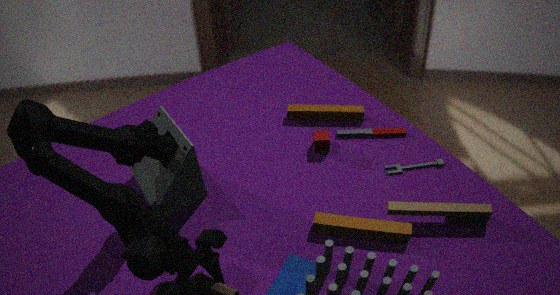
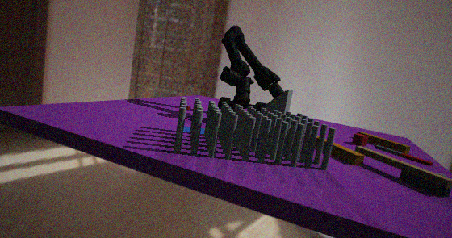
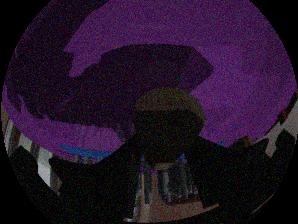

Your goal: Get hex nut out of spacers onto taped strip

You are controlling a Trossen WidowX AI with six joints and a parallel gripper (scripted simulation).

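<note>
Now: the thin rod 90 mm ahead of my gripper tip and 50 mm to the left of it. Round my gripper tip: red block 230 mm behind, 430 mm to the left, 10 mm above; small red thing 140 mm behind, 310 mm to the right; blue taped strip 130 mm ahead, 30 mm to the left, 10 mm below.
</note>
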